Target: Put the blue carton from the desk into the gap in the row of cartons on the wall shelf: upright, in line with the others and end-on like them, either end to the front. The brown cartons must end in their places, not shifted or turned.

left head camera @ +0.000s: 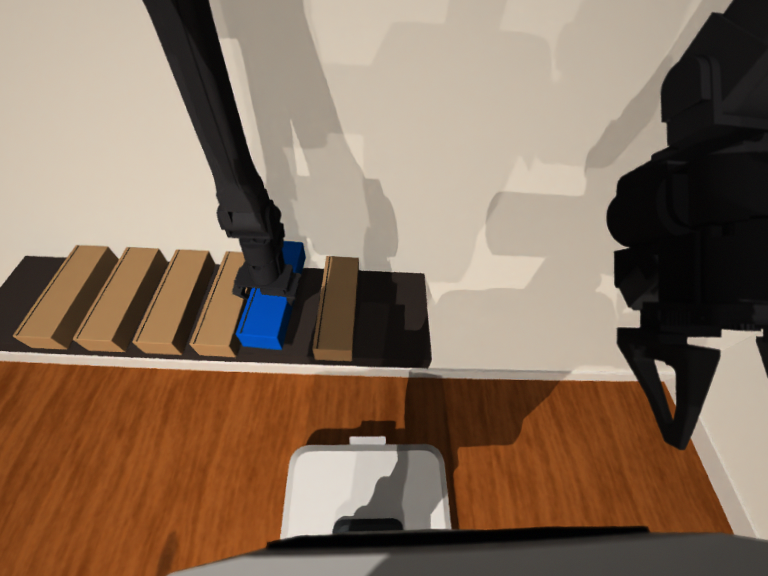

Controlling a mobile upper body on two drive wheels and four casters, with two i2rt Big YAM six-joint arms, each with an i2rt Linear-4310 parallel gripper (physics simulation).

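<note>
The blue carton [265,319] is end-on at the wall shelf [410,294], over the left part of the gap. Its left side meets or overlaps the picture outline of the neighbouring brown carton [214,322]; touching is unclear. Dark shelf shows between it and the right-hand brown carton [336,310]. Its front and back ends appear slightly higher in the picture than its neighbours' ends. Whether it rests on the shelf is unclear. My left gripper [267,290] is shut on the blue carton near its middle, hiding part of it. My right gripper [727,427] is open at the far right, away from the shelf.
More brown cartons [172,303] stand in line at the left of the shelf. The wall [471,124] rises behind it, with arm shadows. A white, rounded base part [322,489] shows at the bottom, above the wooden floor [155,458]. A side wall stands at the right.
</note>
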